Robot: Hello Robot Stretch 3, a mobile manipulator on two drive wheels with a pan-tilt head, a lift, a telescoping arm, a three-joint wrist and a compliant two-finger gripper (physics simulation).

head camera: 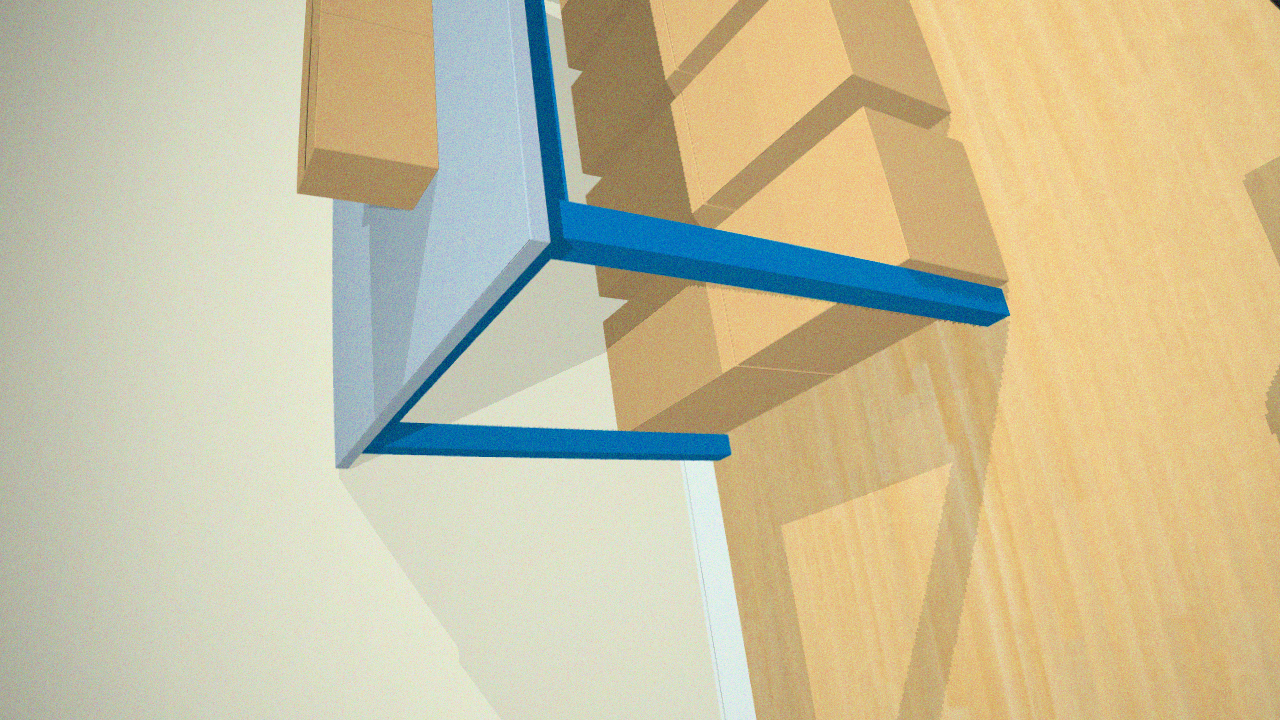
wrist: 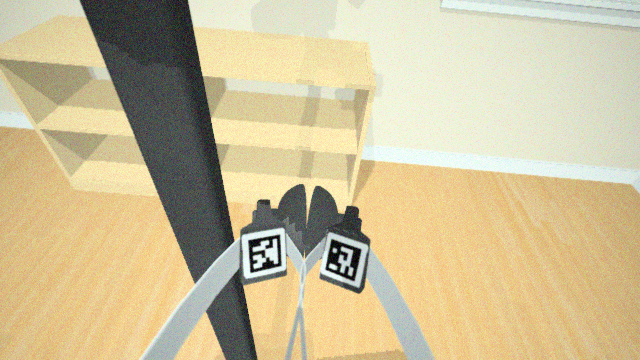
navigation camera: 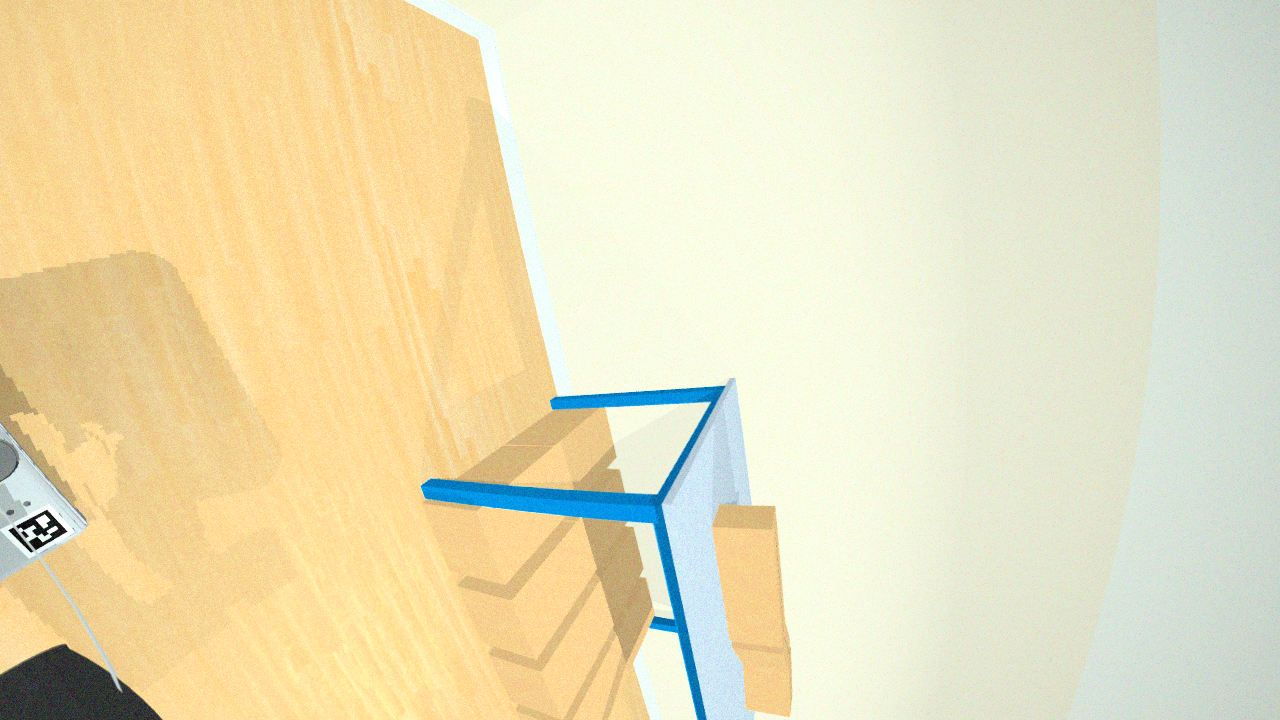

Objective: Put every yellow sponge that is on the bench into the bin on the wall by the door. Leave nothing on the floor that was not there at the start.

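Places are measured from the robot's base along level axes (x up, y left, z back), in metres.
Pixels of known places: gripper, between the fingertips: (wrist: 308, 210).
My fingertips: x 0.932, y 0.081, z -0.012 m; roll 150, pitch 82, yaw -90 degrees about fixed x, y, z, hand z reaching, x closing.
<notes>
Ahead of a thing's pixels: the offset from my fingertips to its top centre. "spot": to the spot under its first point. Level surfaces: height alone.
My gripper (wrist: 308, 210) shows in the wrist view with its two dark fingertips nearly touching. It is shut, and I see no object between the fingers. It hangs above the wooden floor, in front of a low shelf unit. No yellow sponge shows in the three views. The bin and the door do not show either. A table @[dx -0.017 m] (head camera: 483, 134) (navigation camera: 693, 555) with a grey-blue top and blue legs stands by the wall; I cannot tell whether it is the bench.
Cardboard boxes @[dx +0.163, dy -1.118, dz -0.922 m] (head camera: 371, 98) (navigation camera: 750, 582) sit on the table, and several larger boxes @[spot: dx -0.662, dy -1.052, dz -0.833 m] (head camera: 787, 188) (navigation camera: 528, 546) stand under it. The pale wooden shelf unit (wrist: 280, 55) stands against a wall. A dark bar (wrist: 165, 125) crosses the wrist view. Part of the robot's base (navigation camera: 37, 530) shows at the left.
</notes>
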